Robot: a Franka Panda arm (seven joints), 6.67 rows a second.
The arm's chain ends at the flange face. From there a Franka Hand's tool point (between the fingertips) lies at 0.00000 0.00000 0.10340 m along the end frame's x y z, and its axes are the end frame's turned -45 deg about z.
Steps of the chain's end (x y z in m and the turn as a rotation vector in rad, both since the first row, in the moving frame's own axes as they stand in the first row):
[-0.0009 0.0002 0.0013 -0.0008 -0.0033 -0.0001]
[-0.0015 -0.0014 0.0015 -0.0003 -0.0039 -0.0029]
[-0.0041 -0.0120 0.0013 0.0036 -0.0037 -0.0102]
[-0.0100 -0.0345 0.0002 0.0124 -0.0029 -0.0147]
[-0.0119 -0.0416 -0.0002 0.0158 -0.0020 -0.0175]
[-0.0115 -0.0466 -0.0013 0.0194 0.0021 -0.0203]
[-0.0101 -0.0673 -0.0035 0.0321 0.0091 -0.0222]
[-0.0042 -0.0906 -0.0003 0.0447 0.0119 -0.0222]
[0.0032 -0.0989 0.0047 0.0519 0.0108 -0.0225]
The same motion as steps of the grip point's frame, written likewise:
[-0.0011 -0.0007 0.0013 0.0018 -0.0029 -0.0001]
[-0.0004 -0.0023 0.0015 0.0025 -0.0030 -0.0029]
[0.0056 -0.0119 0.0013 0.0052 -0.0001 -0.0102]
[0.0180 -0.0326 0.0002 0.0108 0.0067 -0.0147]
[0.0220 -0.0391 -0.0002 0.0126 0.0098 -0.0175]
[0.0264 -0.0424 -0.0013 0.0122 0.0152 -0.0203]
[0.0434 -0.0564 -0.0036 0.0163 0.0291 -0.0222]
[0.0652 -0.0695 -0.0004 0.0232 0.0400 -0.0222]
[0.0767 -0.0707 0.0046 0.0291 0.0443 -0.0225]

